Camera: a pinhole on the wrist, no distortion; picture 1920 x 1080 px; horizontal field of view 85.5 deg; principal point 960.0 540.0 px. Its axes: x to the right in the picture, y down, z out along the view. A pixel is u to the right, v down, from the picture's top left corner.
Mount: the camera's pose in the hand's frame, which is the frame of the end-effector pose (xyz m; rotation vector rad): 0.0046 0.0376 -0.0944 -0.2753 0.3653 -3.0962
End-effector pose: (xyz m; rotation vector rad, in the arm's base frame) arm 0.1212 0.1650 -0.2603 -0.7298 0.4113 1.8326
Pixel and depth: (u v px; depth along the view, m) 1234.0 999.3 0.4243
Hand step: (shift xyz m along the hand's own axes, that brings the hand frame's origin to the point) -0.0328 -0.2461 0.2876
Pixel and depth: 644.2 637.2 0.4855
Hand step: 0.2347 -0.1135 0.3343
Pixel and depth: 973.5 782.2 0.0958
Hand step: 0.0200 -0.0062 -0.0077
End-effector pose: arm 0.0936 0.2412 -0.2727 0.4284 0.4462 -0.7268
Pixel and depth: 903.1 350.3 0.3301
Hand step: 0.0808 0.0209 0.2325
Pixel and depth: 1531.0 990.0 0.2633
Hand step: -0.0927 -0.1386 0.1562
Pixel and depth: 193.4 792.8 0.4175
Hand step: 0.3803 -0.1473 0.2285
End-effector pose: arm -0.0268 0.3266 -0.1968 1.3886 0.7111 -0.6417
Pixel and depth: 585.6 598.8 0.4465
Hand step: 0.2412 -0.0845 0.2994
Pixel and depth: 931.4 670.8 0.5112
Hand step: 0.1076 -0.1421 0.3776
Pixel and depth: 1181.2 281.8 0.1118
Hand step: 0.0010 0.0382 0.0232
